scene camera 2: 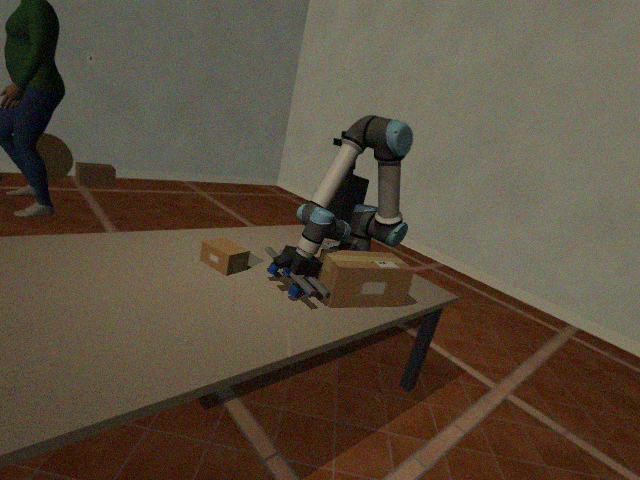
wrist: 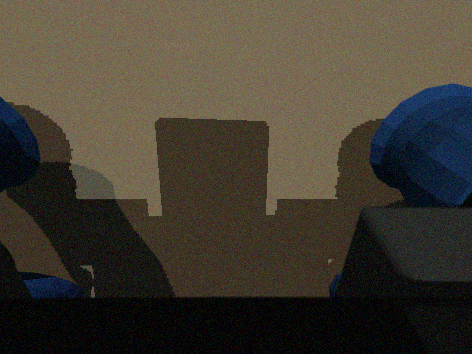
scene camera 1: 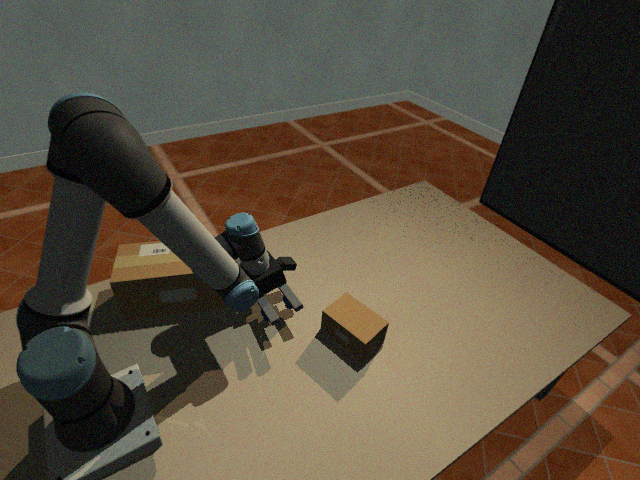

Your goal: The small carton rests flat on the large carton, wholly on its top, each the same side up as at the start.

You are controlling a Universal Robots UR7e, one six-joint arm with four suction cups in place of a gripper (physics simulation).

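Frame: origin at the arm's base, x ahead, y left, z up, level; millimetres.
Seen in the pictures: hand, its tool point: point(scene camera 2: 289, 283) point(wrist: 210, 226) point(scene camera 1: 270, 295); arm's base, origin of its link: point(scene camera 1: 97, 415).
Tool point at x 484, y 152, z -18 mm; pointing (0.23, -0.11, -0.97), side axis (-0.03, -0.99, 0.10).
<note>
Pixels of each thing's top centre, then the offset from my tool point to it. Level surfaces: height alone.
- small carton, centre of its top: point(scene camera 1: 355, 316) point(scene camera 2: 226, 245) 139 mm ahead, 227 mm right, 62 mm up
- table, height of its surface: 15 mm down
- large carton, centre of its top: point(scene camera 1: 174, 256) point(scene camera 2: 368, 259) 219 mm back, 141 mm left, 135 mm up
The small carton point(scene camera 1: 354, 320) point(scene camera 2: 223, 255) is a brown box resting flat on the table point(scene camera 1: 465, 310) point(scene camera 2: 129, 320) point(wrist: 225, 60), apart from the large carton. The large carton point(scene camera 1: 147, 298) point(scene camera 2: 345, 286) is a longer, taller brown box with a white label on top. It stands near the arm, which partly hides it in scene camera 1. My gripper point(scene camera 1: 282, 310) point(scene camera 2: 287, 280) is open and holds nothing. Its suction cups hang low over the table between the two cartons, close beside the large one. In the wrist view a blue cup point(wrist: 425, 145) shows at the right; neither carton shows there.
The arm's base plate point(scene camera 1: 147, 432) is at the lower left in scene camera 1. A large black panel point(scene camera 1: 578, 144) stands beyond the table's right side. In scene camera 2, a person point(scene camera 2: 33, 98) and a brown box point(scene camera 2: 95, 175) are on the floor behind the table.
</note>
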